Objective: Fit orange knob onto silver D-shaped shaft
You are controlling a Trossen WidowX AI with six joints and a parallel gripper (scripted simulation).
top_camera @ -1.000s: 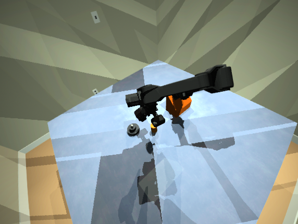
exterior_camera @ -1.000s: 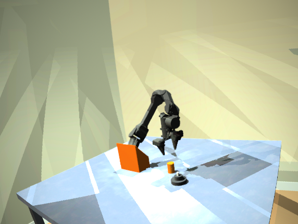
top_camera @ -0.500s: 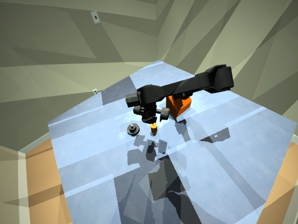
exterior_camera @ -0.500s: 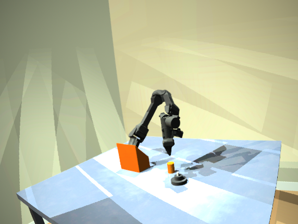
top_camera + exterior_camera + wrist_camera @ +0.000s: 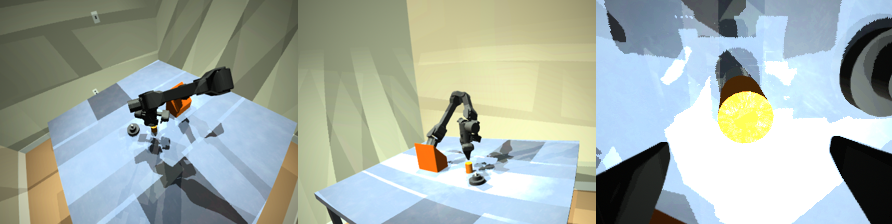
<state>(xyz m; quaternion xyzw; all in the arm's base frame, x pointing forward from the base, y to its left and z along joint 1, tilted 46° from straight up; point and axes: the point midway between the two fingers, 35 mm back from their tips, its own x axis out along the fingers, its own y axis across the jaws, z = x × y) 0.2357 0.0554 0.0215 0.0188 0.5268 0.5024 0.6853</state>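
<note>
The orange knob is 5 cm below my gripper tip. The rest, counted from my gripper tip: round pedestal: 11 cm ahead, 9 cm to the right, 7 cm below.
</note>
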